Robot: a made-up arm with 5 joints.
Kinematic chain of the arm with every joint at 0, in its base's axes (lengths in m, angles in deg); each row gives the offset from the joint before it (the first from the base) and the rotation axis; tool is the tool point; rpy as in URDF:
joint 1: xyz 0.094 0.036 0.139 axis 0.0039 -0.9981 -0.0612
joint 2: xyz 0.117 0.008 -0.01 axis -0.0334 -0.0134 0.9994
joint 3: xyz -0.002 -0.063 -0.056 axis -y
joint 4: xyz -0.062 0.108 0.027 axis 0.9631 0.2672 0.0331
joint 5: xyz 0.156 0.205 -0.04 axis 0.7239 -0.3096 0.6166
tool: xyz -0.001 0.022 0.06 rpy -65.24 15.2 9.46
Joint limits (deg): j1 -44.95..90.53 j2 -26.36..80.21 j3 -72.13..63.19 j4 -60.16..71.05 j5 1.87..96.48
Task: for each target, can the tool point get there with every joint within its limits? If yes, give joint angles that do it. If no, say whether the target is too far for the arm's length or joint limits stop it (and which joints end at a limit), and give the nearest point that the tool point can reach.
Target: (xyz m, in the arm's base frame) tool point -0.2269 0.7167 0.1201
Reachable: no: too far | nearest point -0.0049 0.3011 0.0500 | short by 0.476 m
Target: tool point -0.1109 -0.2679 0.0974
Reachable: no: joint limits stop it (at a limit: joint 2, joint 3, joint 4, joint 5) | nearest point -0.0505 -0.0475 0.1177 | short by 0.229 m
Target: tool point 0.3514 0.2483 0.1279
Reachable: yes | joints -9.74 -9.06 -12.85 27.64 29.36
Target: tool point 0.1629 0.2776 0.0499
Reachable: yes | joints 28.38 44.66 0.26 -30.85 16.92
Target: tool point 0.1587 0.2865 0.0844
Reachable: yes | joints 16.46 35.47 0.81 -18.30 30.60
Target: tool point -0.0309 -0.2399 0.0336
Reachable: no: joint limits stop it (at a limit: joint 1, joint 2, joint 3, joint 4, joint 5) | nearest point -0.0415 -0.0452 0.0813 | short by 0.201 m
